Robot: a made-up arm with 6 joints. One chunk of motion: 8 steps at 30 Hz.
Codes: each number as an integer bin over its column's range. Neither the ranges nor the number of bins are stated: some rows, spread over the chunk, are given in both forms.
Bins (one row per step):
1: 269 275 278 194 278 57
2: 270 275 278 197 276 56
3: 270 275 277 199 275 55
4: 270 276 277 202 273 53
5: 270 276 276 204 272 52
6: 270 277 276 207 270 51
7: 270 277 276 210 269 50
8: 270 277 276 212 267 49
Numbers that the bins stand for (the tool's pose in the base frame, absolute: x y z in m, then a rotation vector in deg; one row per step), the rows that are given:
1: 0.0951 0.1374 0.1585 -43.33 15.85 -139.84
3: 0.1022 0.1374 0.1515 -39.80 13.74 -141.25
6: 0.1022 0.1515 0.1444 -34.17 10.22 -144.07
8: 0.1022 0.1515 0.1444 -30.65 8.10 -145.48
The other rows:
2: 0.1022 0.1374 0.1585 -41.21 14.44 -140.55
4: 0.1022 0.1444 0.1515 -37.69 12.33 -142.66
5: 0.1022 0.1444 0.1444 -36.28 11.62 -143.37
7: 0.1022 0.1515 0.1444 -32.05 9.51 -144.77

